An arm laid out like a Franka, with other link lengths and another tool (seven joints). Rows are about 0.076 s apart.
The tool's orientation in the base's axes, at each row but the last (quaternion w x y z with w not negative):
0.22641 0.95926 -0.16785 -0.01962
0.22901 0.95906 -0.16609 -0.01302
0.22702 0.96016 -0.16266 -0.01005
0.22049 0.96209 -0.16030 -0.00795
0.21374 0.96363 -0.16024 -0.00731
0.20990 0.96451 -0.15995 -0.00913
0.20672 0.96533 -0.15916 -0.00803
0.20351 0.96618 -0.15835 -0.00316
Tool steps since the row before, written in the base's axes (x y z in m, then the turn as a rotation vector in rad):
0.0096 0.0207 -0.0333 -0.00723 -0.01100 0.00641
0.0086 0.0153 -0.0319 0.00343 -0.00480 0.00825
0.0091 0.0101 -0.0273 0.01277 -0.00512 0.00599
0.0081 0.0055 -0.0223 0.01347 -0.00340 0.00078
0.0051 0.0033 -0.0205 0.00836 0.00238 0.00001
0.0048 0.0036 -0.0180 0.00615 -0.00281 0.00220
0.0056 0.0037 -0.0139 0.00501 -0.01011 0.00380
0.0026 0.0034 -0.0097 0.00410 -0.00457 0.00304
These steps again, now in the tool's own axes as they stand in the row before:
0.0009 -0.0351 0.0199 -0.00293 0.01434 -0.00022
0.0015 -0.0297 0.0210 0.00522 0.00662 -0.00564
0.0039 -0.0233 0.0193 0.01404 0.00302 -0.00435
0.0047 -0.0167 0.0171 0.01388 -0.00088 -0.00043
0.0027 -0.0129 0.0169 0.00719 -0.00459 -0.00167
0.0025 -0.0119 0.0146 0.00682 0.00144 -0.00140
0.0035 -0.0105 0.0108 0.00809 0.00874 0.00013
0.0009 -0.0076 0.0074 0.00548 0.00391 -0.00128

